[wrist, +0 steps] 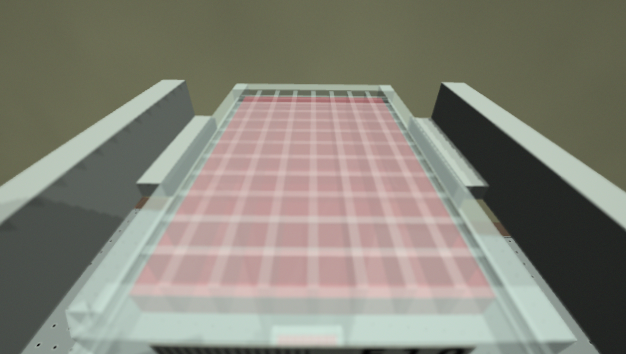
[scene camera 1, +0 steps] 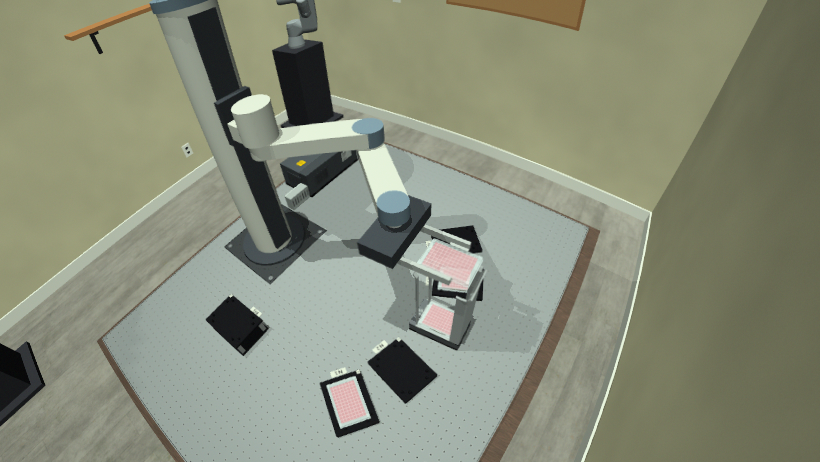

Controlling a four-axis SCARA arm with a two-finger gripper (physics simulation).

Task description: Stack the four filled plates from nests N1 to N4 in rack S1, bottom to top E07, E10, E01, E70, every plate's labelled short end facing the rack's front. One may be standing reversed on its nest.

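Places are measured from the arm's base along level axes (x back, y right, z up), in metres.
Pixels of known places: gripper, fingertip midpoint: (wrist: pixel 313 105) (scene camera 1: pixel 460 263); arm's base, origin of the base link: (scene camera 1: pixel 274 241).
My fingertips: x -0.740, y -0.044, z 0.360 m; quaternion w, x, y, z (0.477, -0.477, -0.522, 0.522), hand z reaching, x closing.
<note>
Ahead of a thing's pixels: the offset from my fingertips to its middle. "spot": to the spot under its first point.
My gripper (scene camera 1: pixel 460 263) (wrist: pixel 313 105) is shut on a filled plate with a pink grid @(dx +0.025, dy +0.002, dz -0.010 m) (scene camera 1: pixel 446 257) (wrist: pixel 315 215), gripped by its long sides. Its label, cut off at the bottom of the wrist view, appears to read E10 and is on the near short end. The plate is level, above rack S1 @(dx +0.030, dy -0.001, dz -0.201 m) (scene camera 1: pixel 462 319). Another filled plate @(dx +0.024, dy -0.002, dz -0.298 m) (scene camera 1: pixel 438 319) lies at the bottom of the rack; its label is unreadable. A filled plate @(dx +0.111, dy +0.341, dz -0.328 m) (scene camera 1: pixel 348 401) lies on nest N1 @(spot: dx +0.079, dy +0.419, dz -0.335 m) (scene camera 1: pixel 339 431). Nest N2 @(dx +0.049, dy +0.175, dz -0.336 m) (scene camera 1: pixel 402 370) is bare. A further filled plate, behind the rack, is mostly hidden.
The rack's upright posts stand under the held plate. A black nest @(dx +0.159, dy -0.318, dz -0.336 m) (scene camera 1: pixel 471 236) is partly hidden behind the fingers. A black block-like fixture @(dx +0.547, dy +0.377, dz -0.312 m) (scene camera 1: pixel 235 322) stands at the left, and a dark box @(spot: dx +0.772, dy -0.284, dz -0.265 m) (scene camera 1: pixel 321 172) lies behind the arm's column (scene camera 1: pixel 200 97).
</note>
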